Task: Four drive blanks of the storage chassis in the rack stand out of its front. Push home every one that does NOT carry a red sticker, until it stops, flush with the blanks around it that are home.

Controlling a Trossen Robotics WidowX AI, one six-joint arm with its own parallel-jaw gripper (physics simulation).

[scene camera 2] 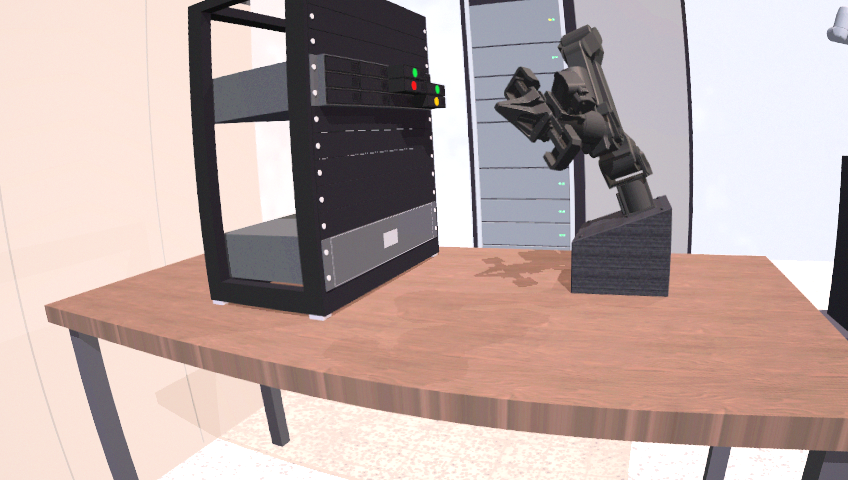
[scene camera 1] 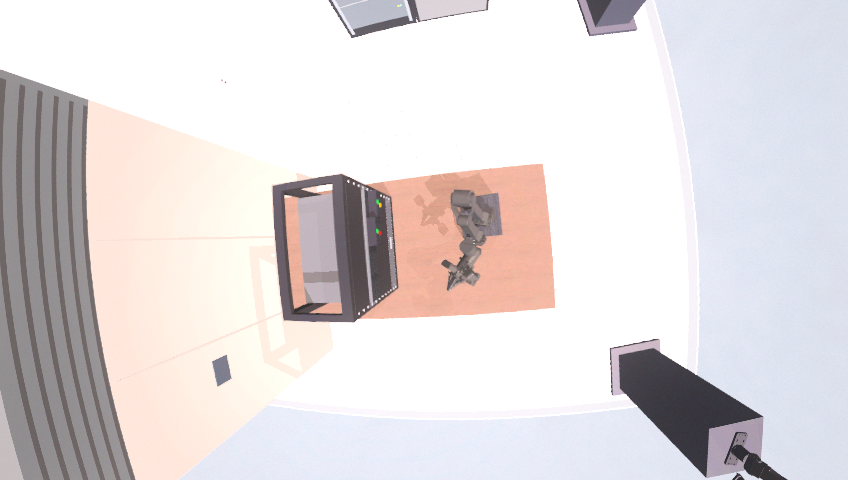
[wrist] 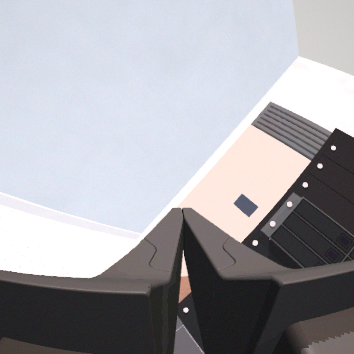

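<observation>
The storage chassis [scene camera 2: 249, 95] [wrist: 282, 214] sits high in the rack [scene camera 2: 299, 196] [scene camera 1: 348, 249]. In scene camera 2, four blanks stand out at its right part, in two stacked pairs. In the left pair, a green-stickered blank [scene camera 2: 414, 72] is above the red-stickered blank [scene camera 2: 414, 85]. In the right pair, another green-stickered blank [scene camera 2: 437, 89] is above a yellow-stickered blank [scene camera 2: 436, 101]. The blanks to their left look flush. My gripper [scene camera 1: 449, 288] [scene camera 2: 497, 106] [wrist: 180, 216] is shut and empty, in the air in front of the rack, apart from it. The protruding blanks do not show in the wrist view.
The rack stands on the wooden table [scene camera 1: 523, 261] [scene camera 2: 505, 356]. A grey unit [scene camera 2: 363, 249] with a white label fills its bottom. The arm's dark base block [scene camera 2: 620, 264] [scene camera 1: 492, 214] stands opposite the rack front. A cabinet [scene camera 2: 514, 148] stands behind the table.
</observation>
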